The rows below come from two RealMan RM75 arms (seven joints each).
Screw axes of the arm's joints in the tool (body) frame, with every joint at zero. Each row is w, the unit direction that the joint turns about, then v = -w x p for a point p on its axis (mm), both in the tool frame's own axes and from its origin. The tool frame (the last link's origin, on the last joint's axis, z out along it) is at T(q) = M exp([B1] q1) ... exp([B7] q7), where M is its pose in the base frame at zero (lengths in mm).
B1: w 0 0 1 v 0 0 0
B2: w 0 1 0 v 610 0 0
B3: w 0 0 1 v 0 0 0
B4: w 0 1 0 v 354 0 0
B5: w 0 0 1 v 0 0 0
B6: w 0 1 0 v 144 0 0
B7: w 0 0 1 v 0 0 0
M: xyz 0 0 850.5 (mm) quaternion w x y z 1 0 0 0
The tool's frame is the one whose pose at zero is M.
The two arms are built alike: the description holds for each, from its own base.
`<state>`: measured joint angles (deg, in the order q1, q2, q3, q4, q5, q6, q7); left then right.
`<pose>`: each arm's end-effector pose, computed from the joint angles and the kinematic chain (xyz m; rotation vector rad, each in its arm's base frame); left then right.
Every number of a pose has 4 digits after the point. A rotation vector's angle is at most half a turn.
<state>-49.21 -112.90 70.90 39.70 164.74 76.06 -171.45 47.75 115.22 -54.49 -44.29 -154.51 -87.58 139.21</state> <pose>-0.2680 0.4051 0.0179 -1.9314 -1.5202 0.6895 0.2386 0.3863 0.0117 -2.5236 1.3692 -0.4704</pose>
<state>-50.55 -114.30 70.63 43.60 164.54 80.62 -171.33 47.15 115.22 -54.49 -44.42 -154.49 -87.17 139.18</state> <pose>-0.2421 0.4058 0.0128 -1.9913 -1.5036 0.6938 0.2424 0.3852 0.0122 -2.5136 1.3754 -0.4664</pose>
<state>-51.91 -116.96 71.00 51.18 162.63 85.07 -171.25 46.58 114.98 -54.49 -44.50 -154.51 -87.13 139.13</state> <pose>-0.1967 0.4075 0.0021 -2.1071 -1.4418 0.6296 0.2468 0.3837 0.0143 -2.5036 1.3841 -0.4688</pose>
